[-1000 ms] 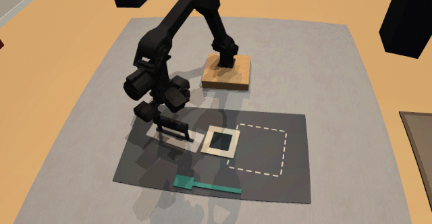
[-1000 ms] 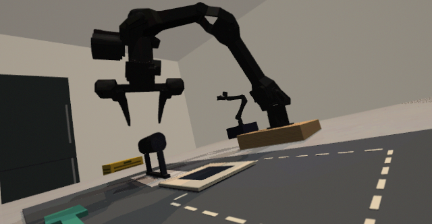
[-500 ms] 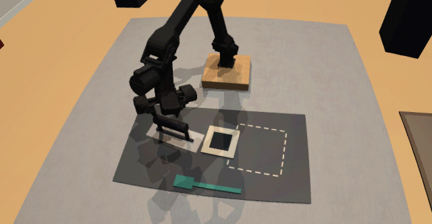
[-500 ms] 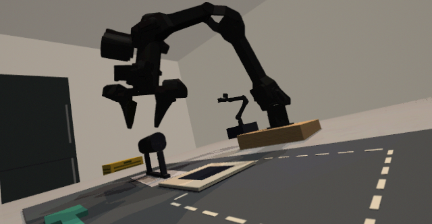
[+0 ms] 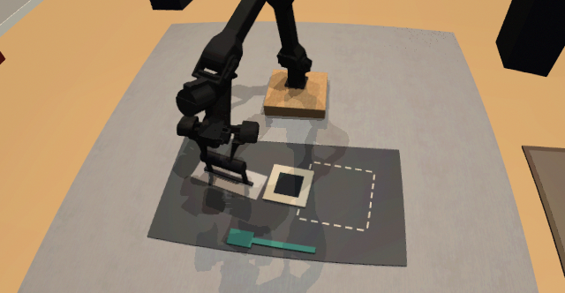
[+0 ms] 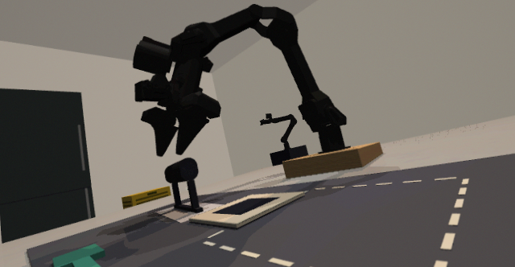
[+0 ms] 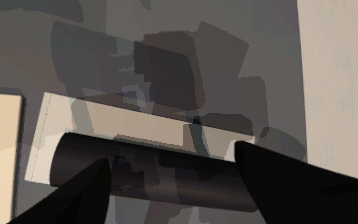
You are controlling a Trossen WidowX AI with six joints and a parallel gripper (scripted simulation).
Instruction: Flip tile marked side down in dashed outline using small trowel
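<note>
My gripper tip is 3 cm past the cream tile, 17 cm to the right of it and 10 cm above it. Also, from my gripper tip: dark mat: 15 cm to the left, 12 cm below; teal trowel: 14 cm ahead, 15 cm to the left, 10 cm below.
</note>
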